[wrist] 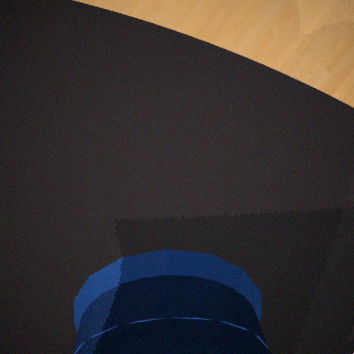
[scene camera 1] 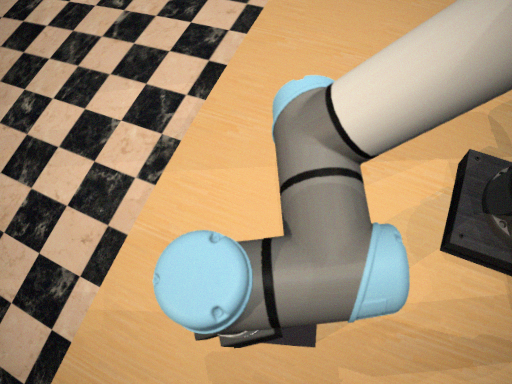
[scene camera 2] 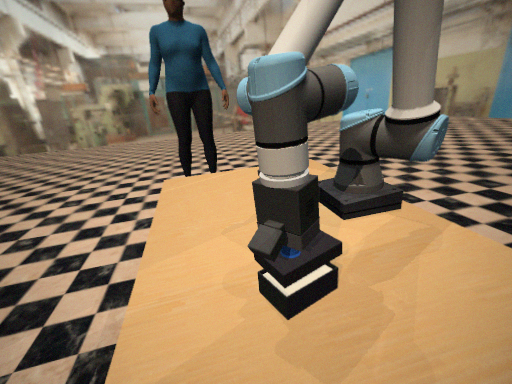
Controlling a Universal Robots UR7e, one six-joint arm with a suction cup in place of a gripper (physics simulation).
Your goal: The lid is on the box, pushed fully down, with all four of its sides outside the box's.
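Where they show: end effector, tool point: (wrist: 166, 278) (scene camera 2: 291, 257); arm's base, origin of the base link: (scene camera 2: 357, 183).
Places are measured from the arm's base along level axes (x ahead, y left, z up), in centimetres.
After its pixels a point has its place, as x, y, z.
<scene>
My gripper, a blue suction cup (scene camera 2: 290, 252) (wrist: 167, 300), is on the top face of the dark lid (scene camera 2: 306, 264) @(41.0, 31.5, 3.3) (wrist: 150, 125) and holds it roughly level. The open black box (scene camera 2: 314, 294) @(39.0, 30.8, -4.2) stands on the table, right below the lid. A strip of its whitish inside shows between the lid and the box's near rims in scene camera 2, so the lid is above the box there and not down over its sides. The far sides are hidden. In scene camera 1 the arm covers most of both; a dark edge shows beneath it, and I cannot tell whether it is lid or box.
The wooden table (scene camera 1: 225, 150) @(57.3, -3.5, -6.2) (scene camera 2: 200, 300) @(57.5, 20.1, -6.1) ends at the left, above a checkered floor (scene camera 1: 75, 175) (scene camera 2: 50, 300). The robot's dark base plate (scene camera 1: 462, 225) @(10.9, 5.2, -0.9) (scene camera 2: 360, 204) @(7.8, 9.5, -2.1) stands farther back on the table. A person (scene camera 2: 182, 60) stands beyond the table's far edge.
</scene>
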